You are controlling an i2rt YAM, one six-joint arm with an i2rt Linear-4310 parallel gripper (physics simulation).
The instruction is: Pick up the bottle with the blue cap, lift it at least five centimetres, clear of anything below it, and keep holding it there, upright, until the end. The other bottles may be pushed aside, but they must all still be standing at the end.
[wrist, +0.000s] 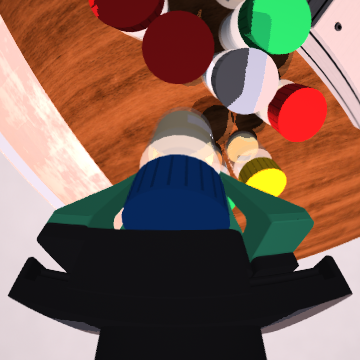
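Places are measured from the arm's base along level axes (x right, y down, z ahead), in centimetres.
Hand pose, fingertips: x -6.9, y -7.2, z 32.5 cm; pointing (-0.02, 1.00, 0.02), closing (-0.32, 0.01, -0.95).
Things, the pixels of their top centre, and the offset from my fingertips. Level surfaces: height alone.
- bottle with the blue cap, middle of its top: [179, 227] dx +1.1, dy -5.5, dz -0.4 cm
- white-grey cap, middle of its top: [247, 82] dx +4.5, dy +4.1, dz -7.3 cm
- green cap, middle of its top: [280, 17] dx +8.8, dy +4.1, dz -10.9 cm
- yellow cap, middle of its top: [264, 186] dx -7.5, dy +4.1, dz -8.1 cm
- small amber-topped bottle, middle of its top: [264, 187] dx -7.5, dy +4.1, dz -8.1 cm
- wooden surface, its level: dy +14.6 cm
The bottle with the blue cap [176, 192] is between the green fingers of my gripper [179, 177], which is shut on it. The cap is ribbed and dark blue, and part of the clear bottle body shows beyond it. The held bottle looks nearer the camera than the other bottles, which appear small and lower down. Its base and its exact height above the surface are hidden from this view. The other bottles, seen from above, have a dark red cap [178, 47], a white-grey cap [245, 81], a green cap [275, 24], a red cap [298, 113] and a yellow cap [267, 179]; they look upright.
Another dark red cap [127, 11] shows at the top left. A small amber-topped bottle [242, 147] is beside the yellow-capped one. The bottles stand on a wooden surface [100, 95] with a curved pale edge at the left. A pale device with dark grooves [342, 55] is at the upper right.
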